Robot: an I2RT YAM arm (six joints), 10 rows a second.
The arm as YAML. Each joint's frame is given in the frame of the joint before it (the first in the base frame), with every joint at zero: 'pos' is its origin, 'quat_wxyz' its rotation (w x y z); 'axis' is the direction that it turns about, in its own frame. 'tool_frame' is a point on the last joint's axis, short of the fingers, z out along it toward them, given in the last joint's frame.
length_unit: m
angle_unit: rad
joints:
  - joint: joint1
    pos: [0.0, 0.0, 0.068]
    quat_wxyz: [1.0, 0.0, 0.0, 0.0]
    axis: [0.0, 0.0, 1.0]
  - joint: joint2
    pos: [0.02, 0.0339, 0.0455]
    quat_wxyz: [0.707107, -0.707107, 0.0, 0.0]
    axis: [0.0, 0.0, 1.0]
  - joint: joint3
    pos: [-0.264, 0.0, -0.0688]
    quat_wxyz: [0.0, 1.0, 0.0, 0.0]
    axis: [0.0, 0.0, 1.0]
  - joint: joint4
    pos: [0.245, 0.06, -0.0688]
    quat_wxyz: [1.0, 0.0, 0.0, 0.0]
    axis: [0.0, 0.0, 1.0]
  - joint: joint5
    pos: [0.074, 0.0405, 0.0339]
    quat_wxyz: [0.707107, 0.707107, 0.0, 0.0]
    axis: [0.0, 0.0, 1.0]
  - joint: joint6
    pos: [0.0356, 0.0, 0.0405]
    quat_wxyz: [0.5, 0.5, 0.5, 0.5]
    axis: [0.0, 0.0, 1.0]
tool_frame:
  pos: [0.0, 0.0, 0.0]
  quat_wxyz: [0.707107, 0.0, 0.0, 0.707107]
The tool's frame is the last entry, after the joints.
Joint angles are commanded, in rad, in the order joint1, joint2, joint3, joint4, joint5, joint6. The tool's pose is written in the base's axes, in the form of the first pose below.
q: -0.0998, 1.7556, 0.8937, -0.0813, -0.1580, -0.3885
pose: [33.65 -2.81 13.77 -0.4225 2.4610 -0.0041]
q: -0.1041, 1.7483, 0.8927, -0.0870, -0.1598, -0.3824
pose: [33.55 -2.94 13.94 -0.4104 2.4621 -0.0013]
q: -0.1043, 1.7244, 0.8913, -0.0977, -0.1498, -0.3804
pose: [33.35 -2.96 14.59 -0.4033 2.4539 -0.0166]
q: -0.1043, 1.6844, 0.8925, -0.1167, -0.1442, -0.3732
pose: [33.06 -2.95 15.74 -0.3912 2.4352 -0.0274]
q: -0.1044, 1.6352, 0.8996, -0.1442, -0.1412, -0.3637
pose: [32.73 -2.93 17.28 -0.3768 2.4097 -0.0358]
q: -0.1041, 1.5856, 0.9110, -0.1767, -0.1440, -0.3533
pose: [32.35 -2.87 18.91 -0.3643 2.3830 -0.0362]
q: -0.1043, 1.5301, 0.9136, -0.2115, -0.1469, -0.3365
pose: [31.65 -2.79 20.41 -0.3444 2.3624 -0.0318]
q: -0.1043, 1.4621, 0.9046, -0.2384, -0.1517, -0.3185
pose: [30.63 -2.67 21.92 -0.3242 2.3328 -0.0267]
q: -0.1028, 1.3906, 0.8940, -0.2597, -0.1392, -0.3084
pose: [29.51 -2.55 23.43 -0.3071 2.2980 -0.0459]
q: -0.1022, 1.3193, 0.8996, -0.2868, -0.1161, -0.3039
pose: [28.46 -2.50 25.32 -0.2893 2.2544 -0.0820]
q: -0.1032, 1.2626, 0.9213, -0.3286, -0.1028, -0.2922
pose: [27.55 -2.49 27.17 -0.2666 2.2225 -0.0997]
